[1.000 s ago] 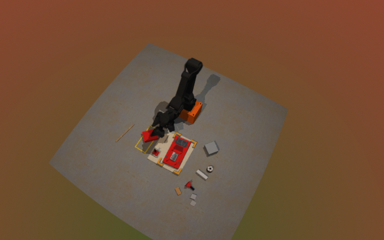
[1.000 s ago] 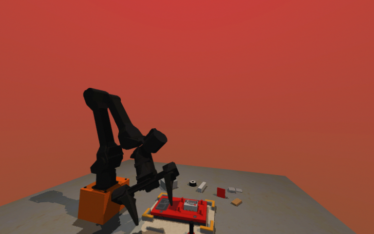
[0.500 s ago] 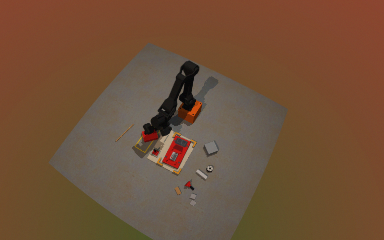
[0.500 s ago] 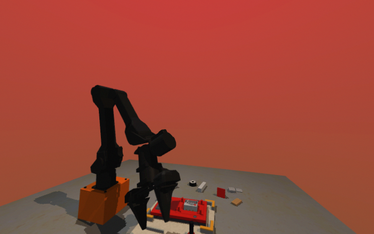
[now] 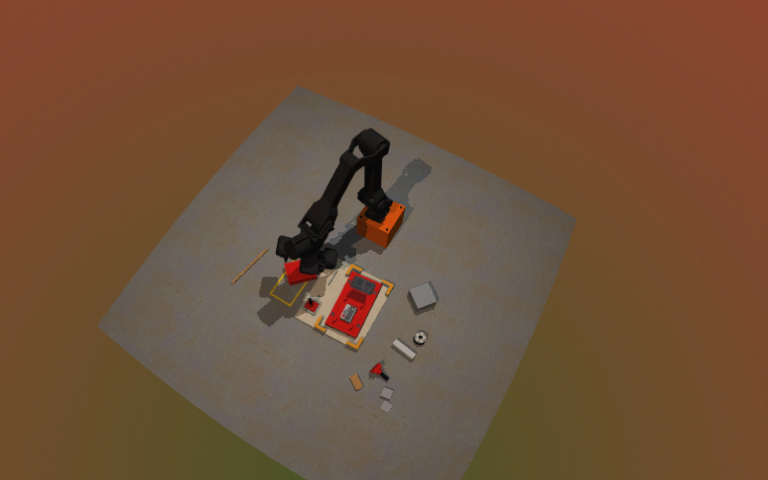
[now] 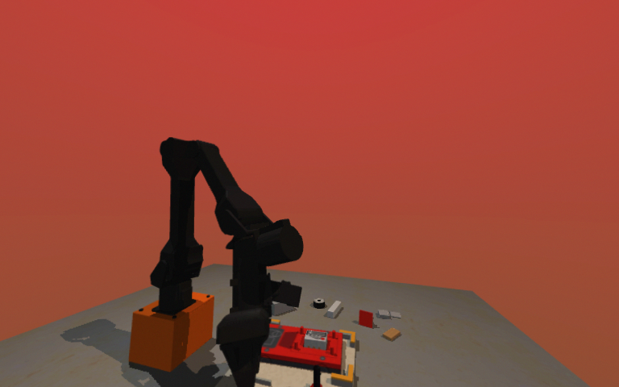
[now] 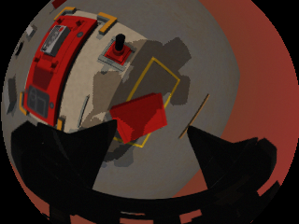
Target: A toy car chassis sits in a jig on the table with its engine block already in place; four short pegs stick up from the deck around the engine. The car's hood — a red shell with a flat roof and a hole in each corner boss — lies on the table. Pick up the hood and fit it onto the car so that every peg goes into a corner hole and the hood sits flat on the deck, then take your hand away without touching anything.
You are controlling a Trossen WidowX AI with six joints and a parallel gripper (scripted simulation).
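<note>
Right now the red hood is 10 mm behind my gripper tip, 10 mm to the right of it and 60 mm below it. Also, from my gripper tip: thin wooden stick 70 mm ahead, 170 mm to the right, 80 mm below; then tan tile 210 mm ahead, 340 mm to the left, 80 mm below; then grey engine block 40 mm ahead, 210 mm to the left, 60 mm below.
</note>
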